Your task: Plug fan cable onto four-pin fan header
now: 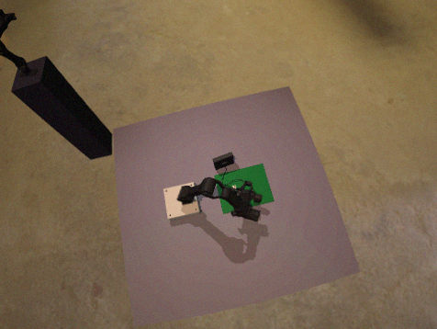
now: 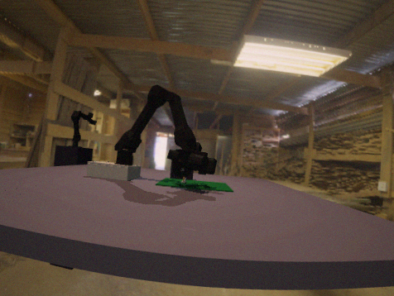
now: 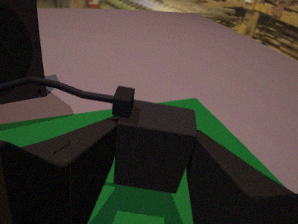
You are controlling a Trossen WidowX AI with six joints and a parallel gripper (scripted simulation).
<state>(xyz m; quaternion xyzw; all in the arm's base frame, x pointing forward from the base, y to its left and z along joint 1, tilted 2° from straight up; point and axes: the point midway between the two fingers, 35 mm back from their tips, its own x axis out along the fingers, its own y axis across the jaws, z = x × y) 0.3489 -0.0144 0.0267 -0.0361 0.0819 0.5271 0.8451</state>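
Right now the green board is 30 mm behind my gripper tip and 90 mm below it. The rest, counted from my gripper tip: black fan plug (10 mm below); four-pin fan header (80 mm behind, 10 mm to the left, 80 mm below); fan (110 mm behind, 160 mm to the left, 20 mm below).
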